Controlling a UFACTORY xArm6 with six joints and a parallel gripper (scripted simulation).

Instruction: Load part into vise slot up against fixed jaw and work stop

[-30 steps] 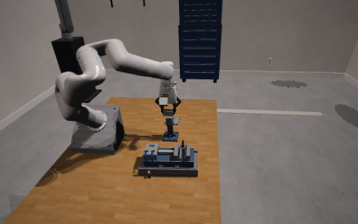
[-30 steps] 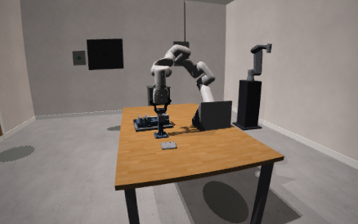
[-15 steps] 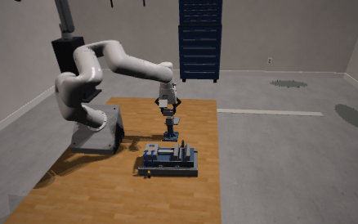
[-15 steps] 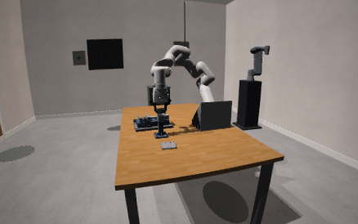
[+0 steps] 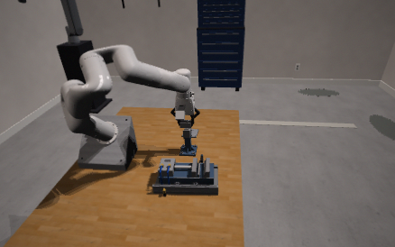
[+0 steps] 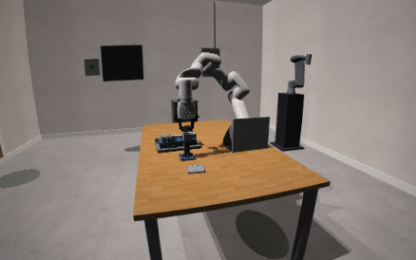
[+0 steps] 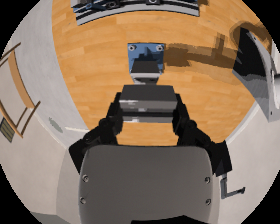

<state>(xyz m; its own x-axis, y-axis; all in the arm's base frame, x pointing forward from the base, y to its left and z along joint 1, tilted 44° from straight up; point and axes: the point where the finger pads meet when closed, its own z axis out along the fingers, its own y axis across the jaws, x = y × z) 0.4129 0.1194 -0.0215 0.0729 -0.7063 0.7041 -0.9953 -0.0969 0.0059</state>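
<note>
My gripper is now right at the part. The rest, counted from my hand: air cylinder 50 mm behind, 230 mm to the right, 120 mm below; then air cylinder rod 30 mm ahead, 220 mm to the right, 120 mm below.
</note>
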